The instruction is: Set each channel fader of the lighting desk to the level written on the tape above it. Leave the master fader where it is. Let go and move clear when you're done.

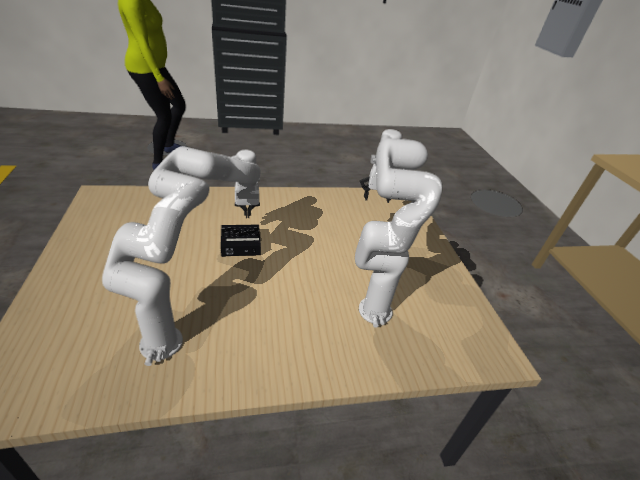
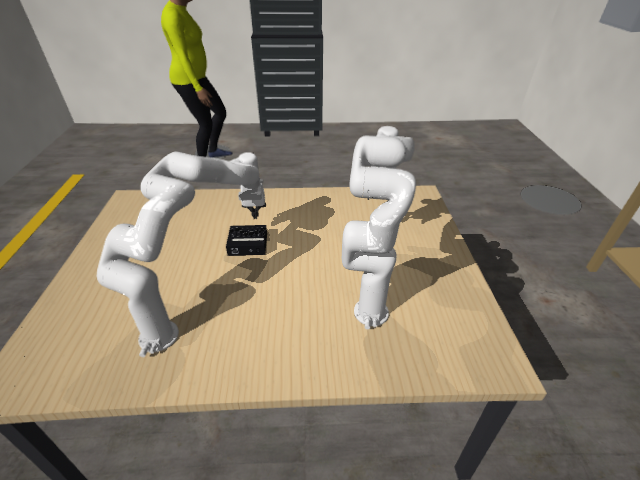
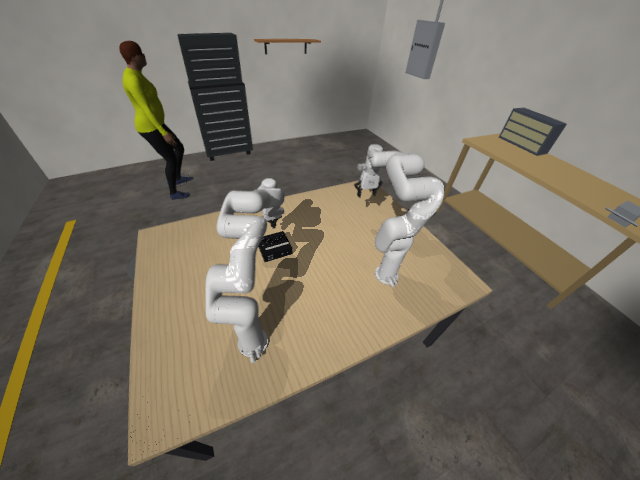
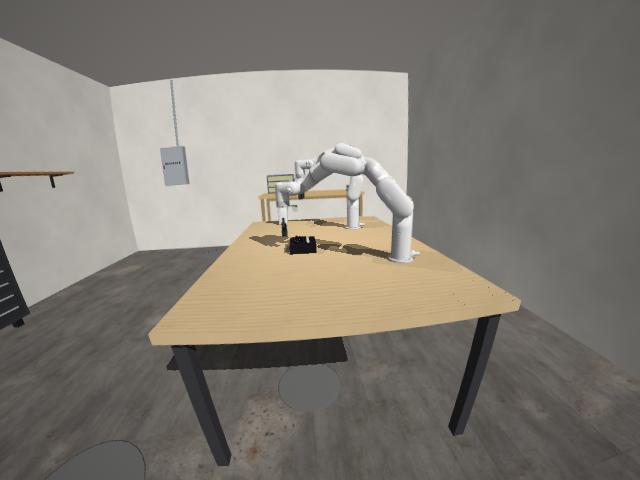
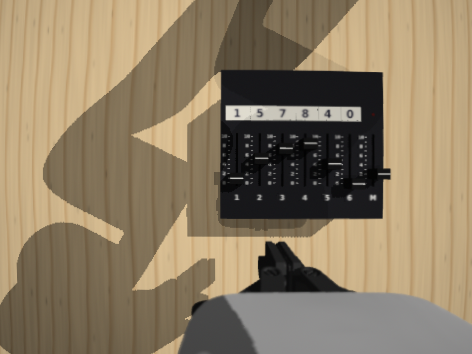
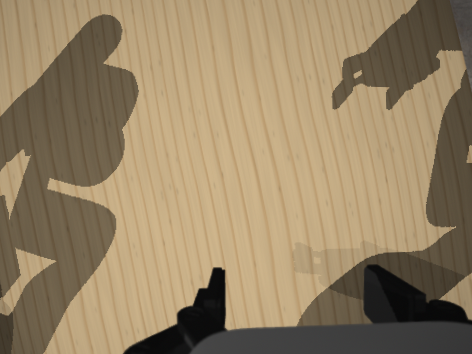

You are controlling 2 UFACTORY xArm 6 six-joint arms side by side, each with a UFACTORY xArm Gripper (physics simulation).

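Where they show: left gripper, fingertip midpoint: (image 1: 247, 216) (image 2: 255, 217) (image 3: 273, 227) (image 4: 284, 236) (image 5: 274, 258); right gripper, fingertip midpoint: (image 1: 376, 200) (image 2: 379, 199) (image 3: 366, 195) (image 4: 301, 198) (image 6: 294, 290); left arm's base at its link origin: (image 1: 161, 343) (image 2: 159, 336) (image 3: 253, 342) (image 4: 400, 258); right arm's base at its link origin: (image 1: 375, 311) (image 2: 371, 312) (image 3: 386, 274) (image 4: 352, 227).
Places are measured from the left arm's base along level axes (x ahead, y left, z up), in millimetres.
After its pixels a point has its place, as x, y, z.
Observation:
The black lighting desk (image 1: 240, 248) @[426, -214, 43] (image 2: 248, 244) @[436, -228, 55] (image 3: 277, 253) @[425, -210, 42] (image 4: 302, 248) @[494, -129, 32] (image 5: 300, 87) @[443, -216, 55] lies on the table. Its tape (image 5: 293, 113) @[469, -221, 55] reads 1, 5, 7, 8, 4, 0. By the printed scales, fader 1 (image 5: 236, 178) @[537, -270, 68] stands near 1, fader 2 (image 5: 261, 158) @[517, -249, 68] near 5, fader 3 (image 5: 286, 148) @[506, -228, 68] near 7, fader 4 (image 5: 310, 143) @[499, -207, 68] near 8, fader 5 (image 5: 335, 163) @[515, -183, 68] near 4 and fader 6 (image 5: 358, 183) @[531, -160, 68] near 0. The master fader (image 5: 384, 174) @[520, -137, 68] stands near 2. My left gripper (image 1: 247, 214) @[601, -232, 77] (image 2: 254, 215) @[601, -232, 77] (image 5: 274, 258) @[601, -232, 77] is shut, empty, above and beyond the desk's fader-side edge. My right gripper (image 1: 377, 199) @[533, -769, 237] (image 6: 294, 290) @[533, -769, 237] is open and empty, far right.
The wooden table (image 1: 289, 361) @[-75, -405, 0] (image 2: 289, 361) @[-79, -453, 0] (image 3: 310, 335) @[-47, -239, 0] carries both arms. A person (image 1: 147, 41) (image 2: 186, 51) (image 3: 144, 103) stands behind it near a dark drawer cabinet (image 1: 249, 87) (image 3: 222, 118). A wooden workbench (image 3: 568, 175) stands at the right.

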